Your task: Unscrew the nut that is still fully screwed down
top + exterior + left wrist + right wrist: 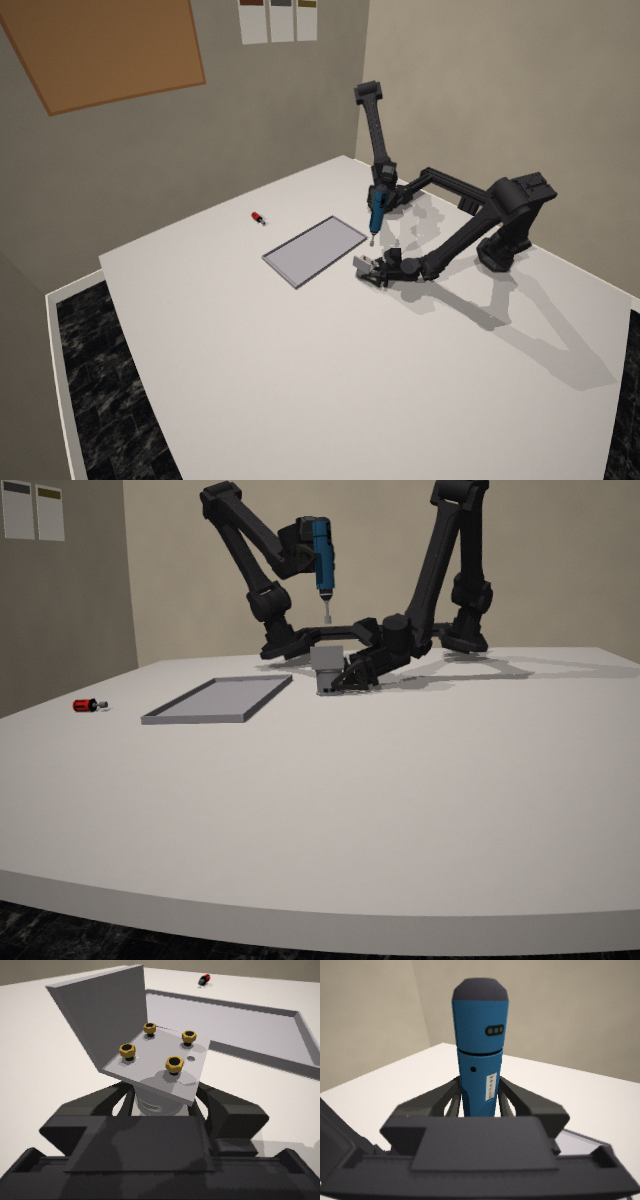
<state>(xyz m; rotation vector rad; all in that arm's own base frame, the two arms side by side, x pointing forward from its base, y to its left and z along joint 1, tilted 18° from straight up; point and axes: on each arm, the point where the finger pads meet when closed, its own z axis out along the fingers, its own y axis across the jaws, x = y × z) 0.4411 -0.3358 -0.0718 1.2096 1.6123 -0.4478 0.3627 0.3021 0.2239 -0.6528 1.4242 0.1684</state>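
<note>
My left hand is 10 mm below the joint module. Also, from my left hand: short red-handled tool (570 mm to the right, 90 mm ahead, 10 mm below); l-shaped bracket (50 mm above); grey tray (240 mm to the right, 30 mm ahead, 20 mm below).
</note>
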